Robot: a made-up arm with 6 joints. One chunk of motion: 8 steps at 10 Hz.
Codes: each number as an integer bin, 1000 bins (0 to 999) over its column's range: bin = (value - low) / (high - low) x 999, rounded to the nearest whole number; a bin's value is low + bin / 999 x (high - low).
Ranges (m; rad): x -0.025..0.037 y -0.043..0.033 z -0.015..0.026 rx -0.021..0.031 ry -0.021..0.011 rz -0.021..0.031
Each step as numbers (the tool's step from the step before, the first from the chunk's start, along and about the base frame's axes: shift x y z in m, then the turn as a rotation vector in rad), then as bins.
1 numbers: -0.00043 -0.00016 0.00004 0.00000 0.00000 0.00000
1 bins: 396 563 366 403 656 403
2 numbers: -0.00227 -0.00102 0.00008 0.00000 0.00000 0.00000
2 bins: 366 552 367 403 656 403
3 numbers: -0.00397 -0.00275 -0.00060 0.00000 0.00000 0.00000
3 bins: 339 529 351 403 656 403
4 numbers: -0.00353 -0.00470 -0.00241 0.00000 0.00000 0.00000
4 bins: 346 503 307 403 656 403
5 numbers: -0.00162 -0.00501 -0.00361 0.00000 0.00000 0.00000
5 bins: 377 499 278 403 656 403
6 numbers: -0.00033 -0.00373 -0.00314 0.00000 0.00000 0.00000
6 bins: 398 516 289 403 656 403
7 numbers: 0.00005 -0.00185 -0.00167 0.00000 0.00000 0.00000
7 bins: 404 541 325 403 656 403
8 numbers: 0.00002 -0.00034 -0.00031 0.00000 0.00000 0.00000
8 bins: 403 561 358 403 656 403
